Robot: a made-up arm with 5 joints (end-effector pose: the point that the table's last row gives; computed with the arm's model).
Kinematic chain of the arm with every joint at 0, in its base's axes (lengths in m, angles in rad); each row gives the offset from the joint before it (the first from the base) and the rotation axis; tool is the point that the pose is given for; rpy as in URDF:
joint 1: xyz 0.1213 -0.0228 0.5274 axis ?
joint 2: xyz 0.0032 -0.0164 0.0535 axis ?
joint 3: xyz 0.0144 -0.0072 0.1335 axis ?
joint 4: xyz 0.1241 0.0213 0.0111 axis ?
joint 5: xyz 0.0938 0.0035 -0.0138 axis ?
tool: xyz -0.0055 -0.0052 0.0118 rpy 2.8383 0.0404 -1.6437
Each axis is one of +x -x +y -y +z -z.
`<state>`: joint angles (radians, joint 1 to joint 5).
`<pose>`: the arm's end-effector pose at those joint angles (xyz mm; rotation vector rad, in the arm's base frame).
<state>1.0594 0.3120 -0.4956 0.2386 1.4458</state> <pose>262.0 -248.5 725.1 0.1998 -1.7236 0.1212</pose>
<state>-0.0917 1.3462 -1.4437 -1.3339 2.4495</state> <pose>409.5 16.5 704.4 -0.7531 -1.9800 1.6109</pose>
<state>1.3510 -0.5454 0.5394 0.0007 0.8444</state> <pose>162.3 -176.1 712.7 0.0201 -2.3268 -0.1994</pose>
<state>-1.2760 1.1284 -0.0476 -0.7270 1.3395</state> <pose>191.3 247.5 484.5 1.9718 -0.3268 1.4813</pose>
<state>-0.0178 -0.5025 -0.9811 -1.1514 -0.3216</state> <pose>-2.4 -32.5 876.0 -0.9032 0.3358 -1.3310</pose>
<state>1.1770 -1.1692 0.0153 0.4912 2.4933</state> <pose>135.9 -25.4 802.8 -0.8046 -0.8746 0.5476</pose>
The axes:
joint 1: -z
joint 2: +y
joint 3: +y
joint 4: +y
joint 5: -x

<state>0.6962 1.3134 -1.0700 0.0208 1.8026</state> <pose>392.1 -231.0 547.7 0.4969 -1.2535 0.4139</pose>
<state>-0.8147 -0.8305 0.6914 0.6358 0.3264</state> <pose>198.7 59.4 666.9 2.1218 -0.9022 -0.0125</pose>
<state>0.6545 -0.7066 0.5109 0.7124 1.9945</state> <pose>222.7 -82.8 671.1 0.6252 -0.9355 0.4053</pose>
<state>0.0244 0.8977 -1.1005 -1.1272 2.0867</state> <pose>393.2 -15.4 770.9 -0.4115 -2.1009 1.6722</pose>
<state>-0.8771 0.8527 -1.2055 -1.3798 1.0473</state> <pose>252.0 148.1 798.9 -1.1368 1.5199 -1.0094</pose>
